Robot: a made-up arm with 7 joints. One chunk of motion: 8 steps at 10 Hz.
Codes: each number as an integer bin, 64 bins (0 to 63) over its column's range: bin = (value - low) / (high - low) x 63, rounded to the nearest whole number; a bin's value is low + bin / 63 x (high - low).
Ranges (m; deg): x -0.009..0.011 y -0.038..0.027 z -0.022..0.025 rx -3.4..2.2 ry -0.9..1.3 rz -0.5..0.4
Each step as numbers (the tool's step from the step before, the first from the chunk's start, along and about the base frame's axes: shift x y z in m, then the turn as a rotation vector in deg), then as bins.
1 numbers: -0.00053 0.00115 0.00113 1.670 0.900 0.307
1 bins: 27 38 31 57 52 56
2 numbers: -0.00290 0.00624 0.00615 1.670 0.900 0.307
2 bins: 19 43 38 57 52 56
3 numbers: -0.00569 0.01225 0.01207 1.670 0.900 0.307
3 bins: 10 49 46 57 52 56
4 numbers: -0.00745 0.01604 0.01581 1.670 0.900 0.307
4 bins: 5 52 51 57 52 56
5 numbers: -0.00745 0.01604 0.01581 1.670 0.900 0.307
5 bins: 5 52 51 57 52 56
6 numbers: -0.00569 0.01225 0.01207 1.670 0.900 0.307
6 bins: 10 49 46 57 52 56
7 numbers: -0.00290 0.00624 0.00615 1.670 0.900 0.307
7 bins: 19 43 38 57 52 56
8 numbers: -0.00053 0.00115 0.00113 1.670 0.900 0.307
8 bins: 27 38 31 57 52 56
